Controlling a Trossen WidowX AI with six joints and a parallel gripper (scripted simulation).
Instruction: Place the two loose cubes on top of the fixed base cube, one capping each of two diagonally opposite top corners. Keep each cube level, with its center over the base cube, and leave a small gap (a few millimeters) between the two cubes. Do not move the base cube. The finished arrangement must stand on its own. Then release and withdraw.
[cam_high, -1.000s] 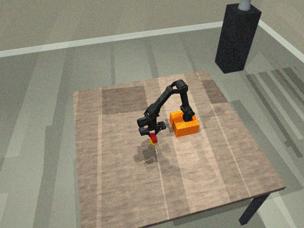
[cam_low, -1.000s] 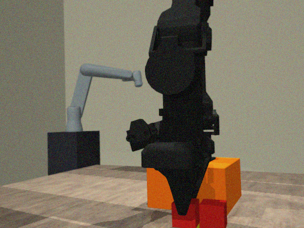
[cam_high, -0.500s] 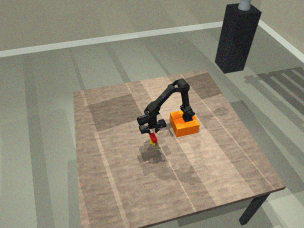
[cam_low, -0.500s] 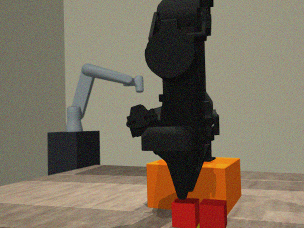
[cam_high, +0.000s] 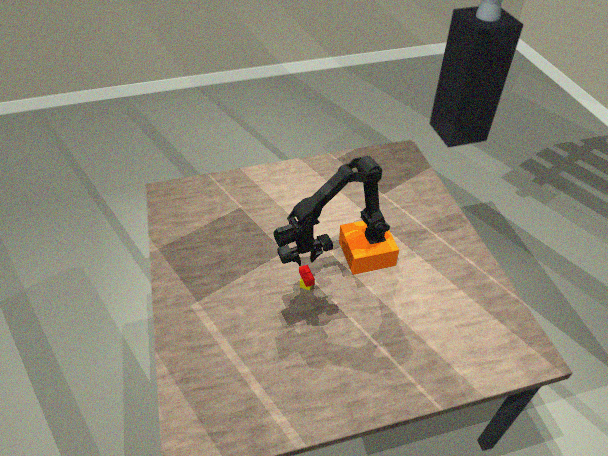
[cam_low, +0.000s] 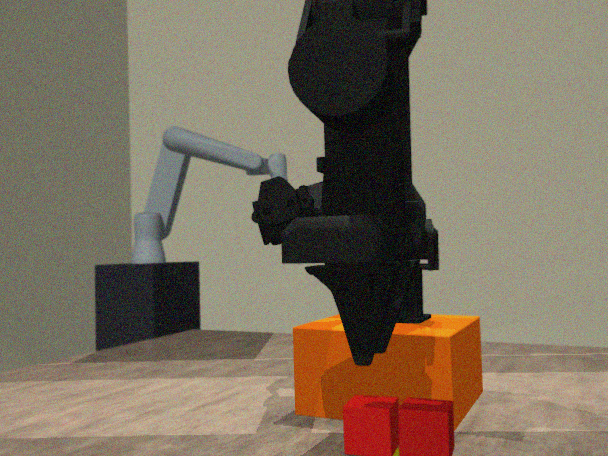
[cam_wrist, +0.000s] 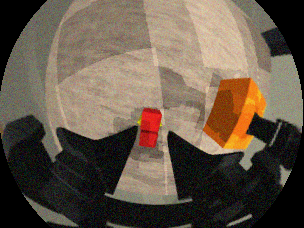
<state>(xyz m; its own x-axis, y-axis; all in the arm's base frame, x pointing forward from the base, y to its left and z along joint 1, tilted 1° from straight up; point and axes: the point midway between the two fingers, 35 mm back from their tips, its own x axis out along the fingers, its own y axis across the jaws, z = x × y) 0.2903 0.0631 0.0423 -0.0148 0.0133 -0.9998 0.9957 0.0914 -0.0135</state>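
Right now the red cube is 5 cm below my gripper tip.
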